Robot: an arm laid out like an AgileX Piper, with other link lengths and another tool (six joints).
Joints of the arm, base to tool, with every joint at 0 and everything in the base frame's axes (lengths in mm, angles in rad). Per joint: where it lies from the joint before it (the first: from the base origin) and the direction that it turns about. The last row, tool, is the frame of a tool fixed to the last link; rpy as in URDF.
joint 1: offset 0.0 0.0 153.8 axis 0 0 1
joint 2: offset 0.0 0.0 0.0 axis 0 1 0
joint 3: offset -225.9 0.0 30.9 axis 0 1 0
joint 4: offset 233.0 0.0 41.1 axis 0.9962 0 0.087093
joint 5: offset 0.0 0.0 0.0 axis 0 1 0
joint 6: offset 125.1 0.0 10.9 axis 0.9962 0 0.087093
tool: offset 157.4 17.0 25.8 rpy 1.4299 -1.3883 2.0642
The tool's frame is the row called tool.
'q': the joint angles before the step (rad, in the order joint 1, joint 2, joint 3, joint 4, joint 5, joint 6). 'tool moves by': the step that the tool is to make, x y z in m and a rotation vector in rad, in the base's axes. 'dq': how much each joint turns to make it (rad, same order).
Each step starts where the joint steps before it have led.
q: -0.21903, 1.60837, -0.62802, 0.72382, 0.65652, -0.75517
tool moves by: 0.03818, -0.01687, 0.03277, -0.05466, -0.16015, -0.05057
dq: 0.00001, -0.11145, -0.00420, 0.02505, -0.07095, -0.00001
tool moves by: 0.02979, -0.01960, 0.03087, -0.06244, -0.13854, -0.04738
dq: 0.00001, -0.08566, -0.00365, 0.00875, -0.08159, 0.00002
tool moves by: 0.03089, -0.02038, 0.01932, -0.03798, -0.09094, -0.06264
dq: -0.00002, 0.01074, -0.04393, 0.02886, -0.08744, -0.00384
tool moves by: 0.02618, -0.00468, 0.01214, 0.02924, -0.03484, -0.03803
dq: 0.00002, 0.06339, -0.08428, 0.04922, -0.01098, 0.00274
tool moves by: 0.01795, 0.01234, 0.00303, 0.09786, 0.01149, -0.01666
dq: -0.00002, 0.08532, -0.08738, 0.08487, 0.05407, -0.00001
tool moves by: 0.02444, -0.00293, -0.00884, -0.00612, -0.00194, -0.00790
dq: 0.01910, 0.11335, -0.09441, 0.01752, -0.03324, -0.00646
